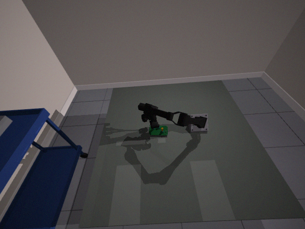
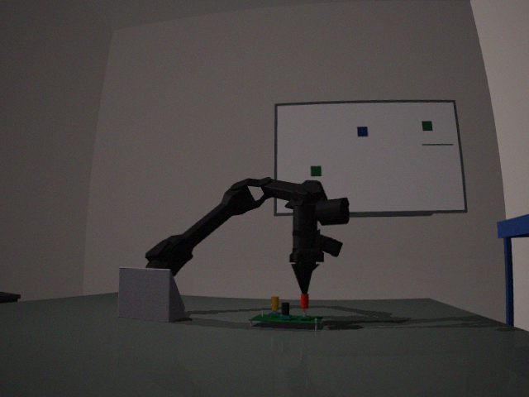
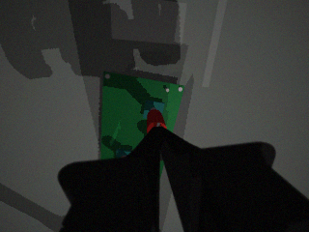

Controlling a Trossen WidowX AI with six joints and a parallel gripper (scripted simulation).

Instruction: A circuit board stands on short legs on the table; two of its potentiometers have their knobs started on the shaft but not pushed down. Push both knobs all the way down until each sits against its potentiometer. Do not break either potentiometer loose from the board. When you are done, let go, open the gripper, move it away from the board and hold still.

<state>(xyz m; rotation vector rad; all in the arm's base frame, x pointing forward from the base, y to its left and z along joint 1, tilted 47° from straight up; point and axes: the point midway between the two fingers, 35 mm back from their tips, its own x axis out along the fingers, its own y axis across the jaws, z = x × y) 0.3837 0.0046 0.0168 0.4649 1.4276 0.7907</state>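
My gripper tip is now 1 cm above the red knob. Also, from my gripper tip: yellow knob 8 cm behind, 4 cm to the left, 3 cm below.
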